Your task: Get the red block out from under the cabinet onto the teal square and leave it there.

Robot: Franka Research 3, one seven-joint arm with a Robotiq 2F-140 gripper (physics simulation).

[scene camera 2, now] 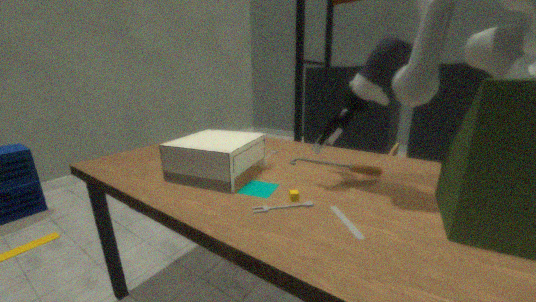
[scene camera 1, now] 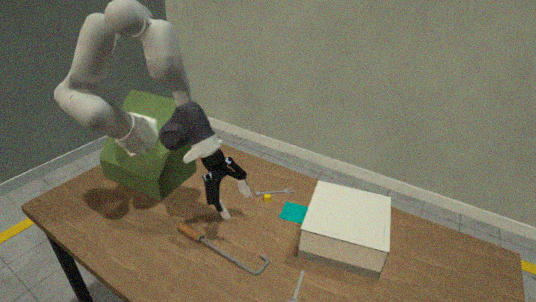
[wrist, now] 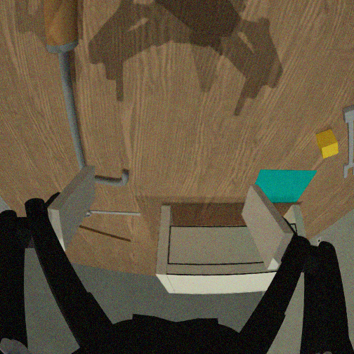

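Note:
The red block does not show in any view. The white cabinet [scene camera 1: 350,215] [scene camera 2: 210,142] [wrist: 215,283] stands on the table, with a shadowed gap below its front panel. The teal square [scene camera 1: 293,212] [scene camera 2: 258,189] [wrist: 285,184] lies flat beside the cabinet's front edge. My gripper [scene camera 1: 236,204] [scene camera 2: 326,142] [wrist: 171,191] is open and empty, tilted above the table in front of the cabinet and apart from it. A hooked metal rod with a wooden handle [scene camera 1: 190,232] [scene camera 2: 367,170] [wrist: 61,22] lies on the table, apart from the fingers.
A yellow cube [scene camera 1: 267,198] [scene camera 2: 294,195] [wrist: 327,144] and a wrench [scene camera 1: 275,192] [scene camera 2: 285,207] [wrist: 350,140] lie near the teal square. A flat grey strip [scene camera 2: 347,222] lies farther along. A thin rod [scene camera 1: 298,286] [wrist: 115,213] lies near the cabinet. A large green block [scene camera 1: 140,167] [scene camera 2: 492,175] stands by the arm.

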